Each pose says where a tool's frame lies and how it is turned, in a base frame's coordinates. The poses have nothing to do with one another.
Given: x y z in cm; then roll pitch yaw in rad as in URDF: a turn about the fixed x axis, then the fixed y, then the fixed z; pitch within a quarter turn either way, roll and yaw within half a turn.
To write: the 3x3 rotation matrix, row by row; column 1 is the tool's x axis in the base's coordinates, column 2 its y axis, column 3 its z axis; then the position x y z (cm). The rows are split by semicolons. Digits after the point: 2 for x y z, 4 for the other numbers.
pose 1, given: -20.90 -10.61 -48.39 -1.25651 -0.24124 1.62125
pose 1, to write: -0.0490 -0.3202 -0.9461; 0.9698 0.2113 -0.1217; 0.2389 -0.9235 0.3002; -20.90 -10.61 -48.39
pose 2, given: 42.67 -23.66 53.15 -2.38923 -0.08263 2.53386
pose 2, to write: -0.8181 0.3706 -0.4397; 0.5691 0.6316 -0.5266; 0.0825 -0.6810 -0.7276; 42.67 -23.66 53.15
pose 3, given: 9.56 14.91 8.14 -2.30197 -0.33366 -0.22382
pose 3, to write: 0.9213 0.0895 0.3785; -0.2097 -0.7052 0.6773; 0.3275 -0.7033 -0.6309; 9.56 14.91 8.14
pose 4, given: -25.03 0.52 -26.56 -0.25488 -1.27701 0.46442
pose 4, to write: 0.2589 -0.2177 -0.9411; 0.1297 0.9733 -0.1894; 0.9572 -0.0730 0.2802; -25.03 0.52 -26.56
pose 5, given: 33.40 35.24 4.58 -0.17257 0.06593 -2.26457
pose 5, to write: -0.6381 0.7647 0.0905; -0.7672 -0.6212 -0.1597; -0.0659 -0.1713 0.9830; 33.40 35.24 4.58
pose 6, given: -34.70 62.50 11.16 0.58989 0.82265 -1.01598
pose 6, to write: 0.3584 0.9211 -0.1520; -0.5782 0.0912 -0.8108; -0.7330 0.3784 0.5653; -34.70 62.50 11.16
